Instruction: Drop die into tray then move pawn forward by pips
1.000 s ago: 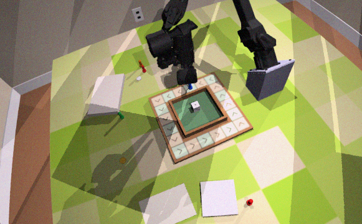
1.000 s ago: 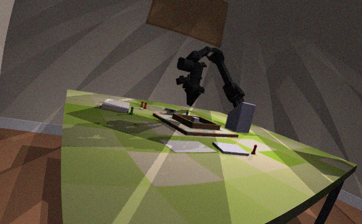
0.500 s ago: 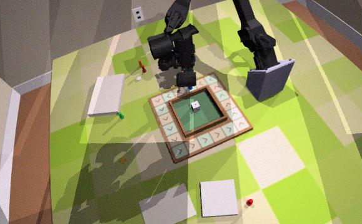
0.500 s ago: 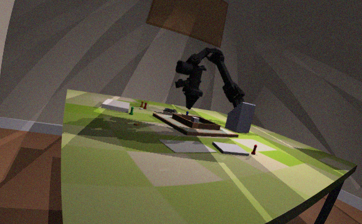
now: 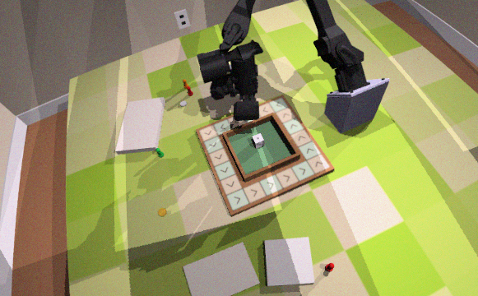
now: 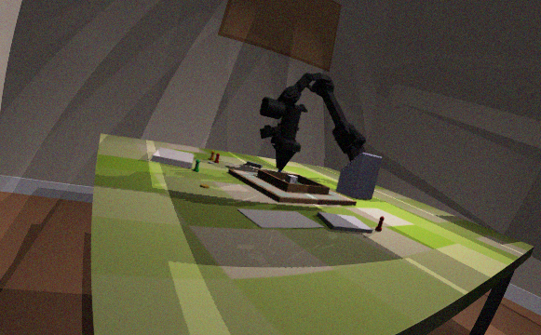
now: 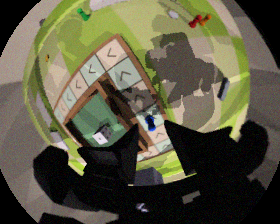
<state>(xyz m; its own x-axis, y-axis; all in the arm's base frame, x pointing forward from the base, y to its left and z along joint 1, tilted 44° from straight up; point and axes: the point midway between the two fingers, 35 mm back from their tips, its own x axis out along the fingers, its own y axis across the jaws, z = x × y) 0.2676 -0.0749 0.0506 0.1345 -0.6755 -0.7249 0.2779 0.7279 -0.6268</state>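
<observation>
Right now the blue pawn is 1 cm below my gripper tip. The rest, counted from my gripper tip: green dice tray: 11 cm to the left, 3 cm below; then white die: 10 cm to the left, 1 cm below, 1 cm ahead; then white disc: 19 cm ahead, 14 cm to the right, 4 cm below.
</observation>
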